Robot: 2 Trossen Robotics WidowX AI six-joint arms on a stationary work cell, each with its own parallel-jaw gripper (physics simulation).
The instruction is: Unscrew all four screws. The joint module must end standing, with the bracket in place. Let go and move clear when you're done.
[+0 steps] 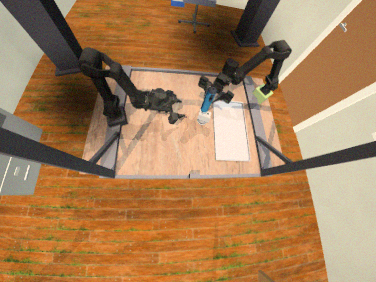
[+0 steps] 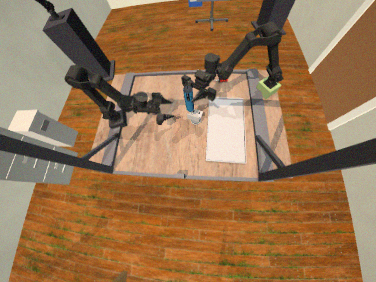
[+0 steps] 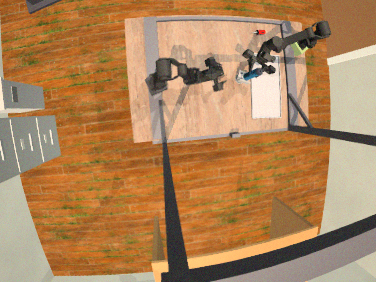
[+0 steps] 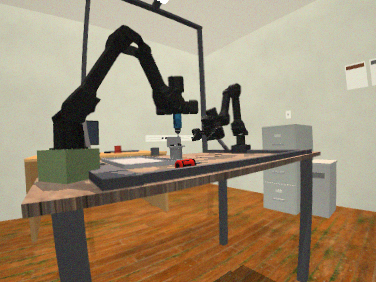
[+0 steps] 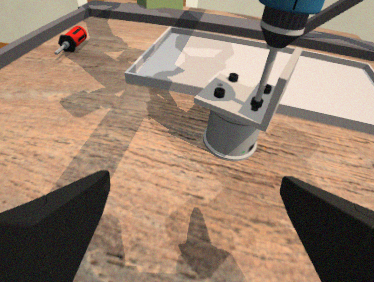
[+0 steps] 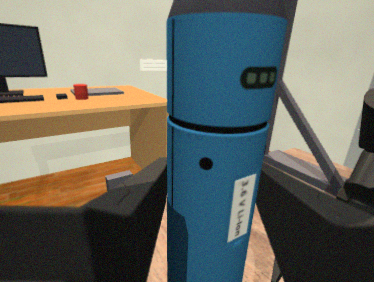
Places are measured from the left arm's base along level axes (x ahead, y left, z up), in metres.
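Pixels of known places: left gripper, fingertip midpoint: (image 1: 183, 108) (image 2: 173, 109) (image 3: 224, 72) (image 4: 199, 140) (image 5: 197, 182); right gripper, fingertip midpoint: (image 1: 207, 100) (image 2: 187, 99) (image 3: 252, 75) (image 6: 210, 168); left arm's base, link origin: (image 1: 115, 114) (image 2: 115, 118) (image 3: 156, 83) (image 4: 240, 144); right arm's base, link origin: (image 1: 264, 90) (image 2: 270, 83) (image 3: 302, 44).
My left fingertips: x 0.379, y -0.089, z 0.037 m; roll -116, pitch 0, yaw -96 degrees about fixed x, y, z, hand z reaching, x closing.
Note:
For each thing: its top centre in the pictures, then the offset to it from my left fingertips.
- grey round joint module, top centre: (image 5: 242, 95) (image 4: 175, 146) dz -0.025, dx +0.113, dy -0.063 m
- blue electric screwdriver, top centre: (image 2: 187, 87) (image 1: 213, 88) (image 4: 176, 95) (image 3: 260, 71) dz +0.223, dx +0.089, dy -0.067 m
- red screwdriver-like tool, top centre: (image 5: 66, 34) (image 4: 189, 159) (image 3: 259, 31) dz -0.059, dx +0.363, dy +0.180 m
- green block, top centre: (image 4: 69, 149) (image 2: 270, 83) (image 3: 302, 44) (image 1: 264, 90) dz -0.018, dx +0.626, dy +0.009 m
The grey round joint module (image 5: 231, 134) (image 4: 175, 151) stands upright on the table. The light grey L-shaped bracket (image 5: 235, 95) (image 4: 173, 141) sits on its top. Black screws (image 5: 219, 92) (image 5: 233, 77) (image 5: 267, 89) (image 5: 256, 103) show in the bracket's plate. The blue electric screwdriver (image 6: 215, 145) (image 1: 207, 101) (image 2: 189, 100) (image 3: 251, 74) (image 4: 177, 122) is upright, its bit on the screw nearest the upright flange at the front. My right gripper (image 6: 210, 168) is shut on the screwdriver's body. My left gripper (image 5: 197, 182) (image 2: 174, 109) is open and empty, apart from the module, with its fingers facing it.
A white tray with a grey rim (image 5: 165, 85) (image 2: 206, 159) lies right beside the module. A red screwdriver-like tool (image 5: 75, 39) (image 3: 260, 32) (image 4: 186, 162) lies near the table's back edge. A green block (image 4: 68, 165) (image 1: 262, 94) stands under the right arm's base. Frame bars border the table.

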